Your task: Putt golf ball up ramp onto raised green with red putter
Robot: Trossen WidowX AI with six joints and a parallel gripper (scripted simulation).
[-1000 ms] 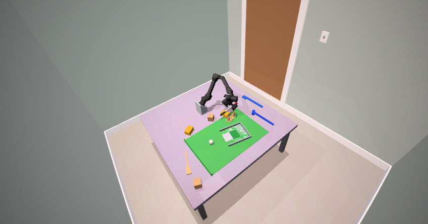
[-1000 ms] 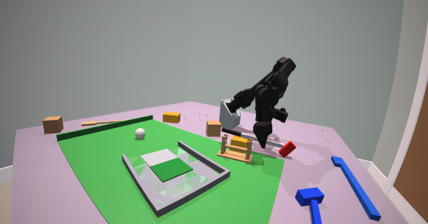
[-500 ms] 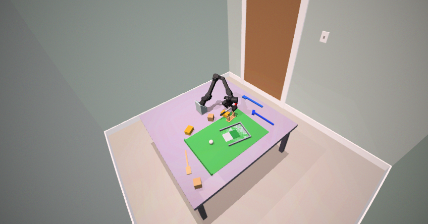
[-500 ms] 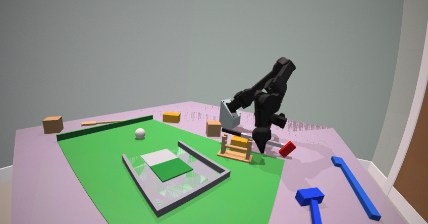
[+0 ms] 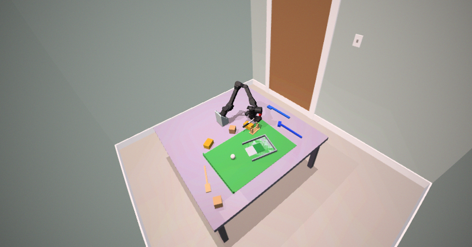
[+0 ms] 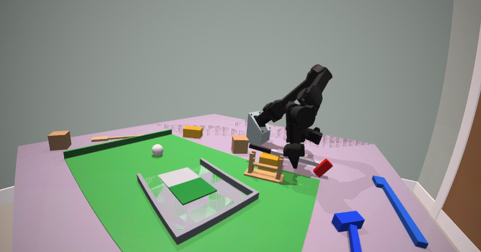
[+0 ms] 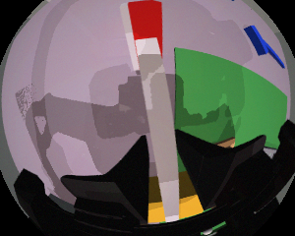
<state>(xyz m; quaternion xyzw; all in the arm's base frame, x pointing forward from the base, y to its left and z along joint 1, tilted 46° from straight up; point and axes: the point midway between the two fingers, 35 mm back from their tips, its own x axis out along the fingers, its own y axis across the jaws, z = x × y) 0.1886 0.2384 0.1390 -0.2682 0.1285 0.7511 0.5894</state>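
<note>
The white golf ball is 420 mm to the right of my gripper tip, 270 mm ahead of it and 10 mm above it. From my gripper tip the other things lie so: blue mallet: 290 mm ahead, 220 mm to the left; red putter: 30 mm above, 20 mm to the right; wooden stand: 100 mm ahead, 70 mm to the right, 20 mm above.
</note>
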